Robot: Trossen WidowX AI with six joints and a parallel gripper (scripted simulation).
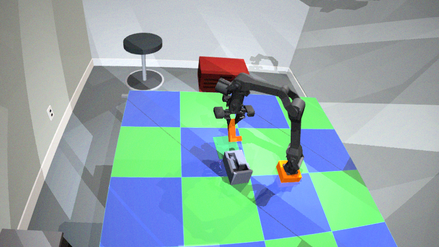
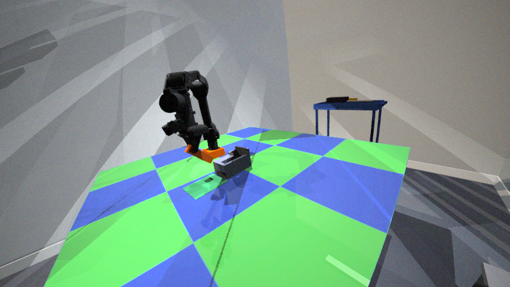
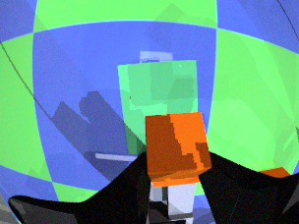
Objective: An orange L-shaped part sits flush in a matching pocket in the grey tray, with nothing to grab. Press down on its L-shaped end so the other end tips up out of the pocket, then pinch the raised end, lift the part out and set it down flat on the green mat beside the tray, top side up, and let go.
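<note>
The green mat is 170 mm below my gripper tip and 10 mm to the left of it. Also, from my gripper tip: orange L-shaped part: 30 mm to the left, 30 mm below, 10 mm behind.
</note>
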